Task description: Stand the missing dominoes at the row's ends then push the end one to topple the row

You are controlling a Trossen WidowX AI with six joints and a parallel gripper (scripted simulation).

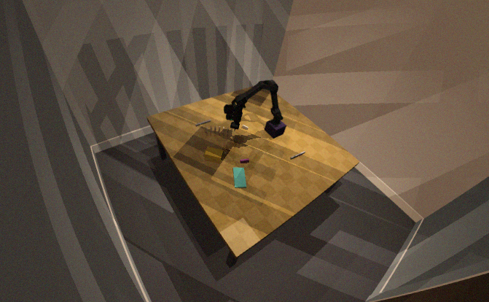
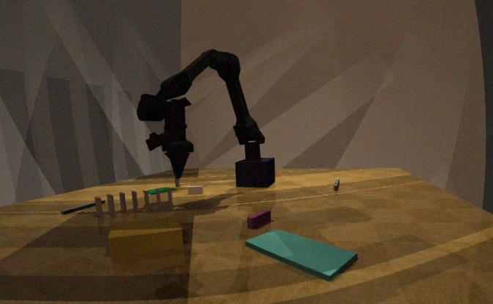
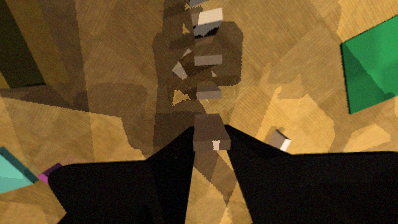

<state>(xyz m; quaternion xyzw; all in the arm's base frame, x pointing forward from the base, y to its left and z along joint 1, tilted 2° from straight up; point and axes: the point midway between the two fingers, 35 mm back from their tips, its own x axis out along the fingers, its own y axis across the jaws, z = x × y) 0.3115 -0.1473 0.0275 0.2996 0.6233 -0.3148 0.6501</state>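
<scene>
The purple block is 12 cm ahead of my gripper tip, 25 cm to the left of it and 6 cm below it. From my gripper tip the other things lie so: flat teal slab: 24 cm ahead, 33 cm to the left, 7 cm below; then green flat piece: 15 cm behind, 17 cm to the right, 7 cm below; then yellow block: 26 cm ahead, 8 cm to the left, 6 cm below.
</scene>
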